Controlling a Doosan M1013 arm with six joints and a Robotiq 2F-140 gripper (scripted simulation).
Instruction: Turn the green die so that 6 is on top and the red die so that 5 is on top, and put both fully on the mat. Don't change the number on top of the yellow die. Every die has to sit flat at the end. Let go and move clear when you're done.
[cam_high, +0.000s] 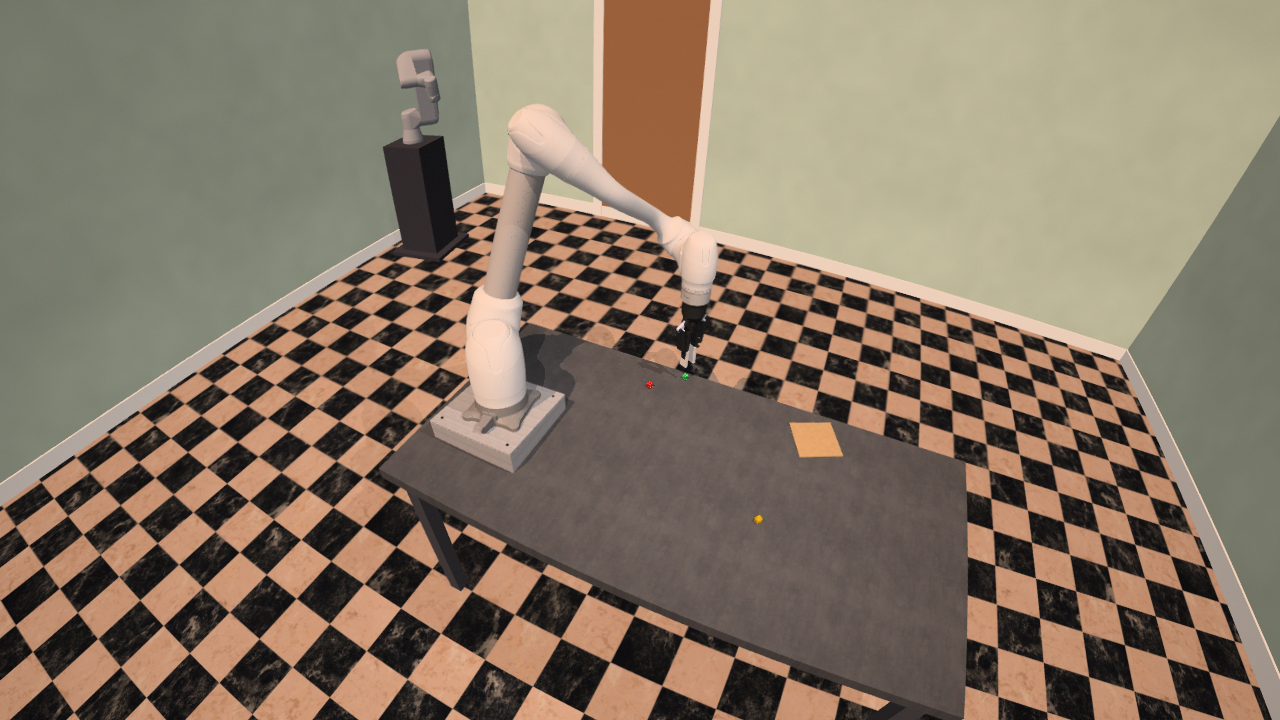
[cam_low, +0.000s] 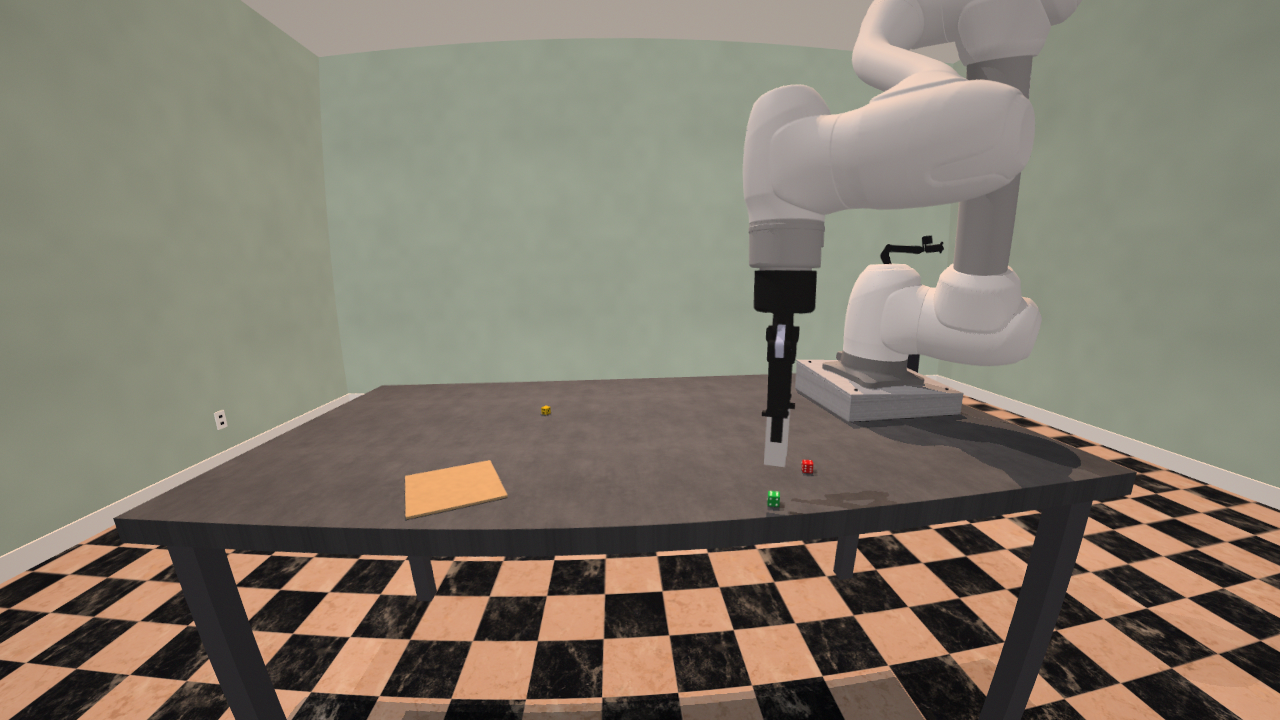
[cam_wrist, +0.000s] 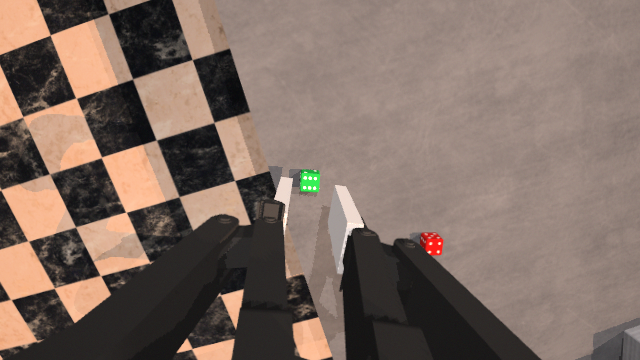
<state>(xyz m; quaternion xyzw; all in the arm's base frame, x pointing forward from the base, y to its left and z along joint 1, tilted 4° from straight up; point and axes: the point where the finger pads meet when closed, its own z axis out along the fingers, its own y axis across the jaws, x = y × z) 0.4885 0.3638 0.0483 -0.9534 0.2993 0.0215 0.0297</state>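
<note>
Right now the green die is 90 mm below my hand. Round my hand: yellow die (300 mm ahead, 510 mm to the right, 90 mm below); then red die (110 mm behind, 80 mm to the right, 90 mm below); then orange mat (450 mm ahead, 160 mm to the right, 100 mm below).
</note>
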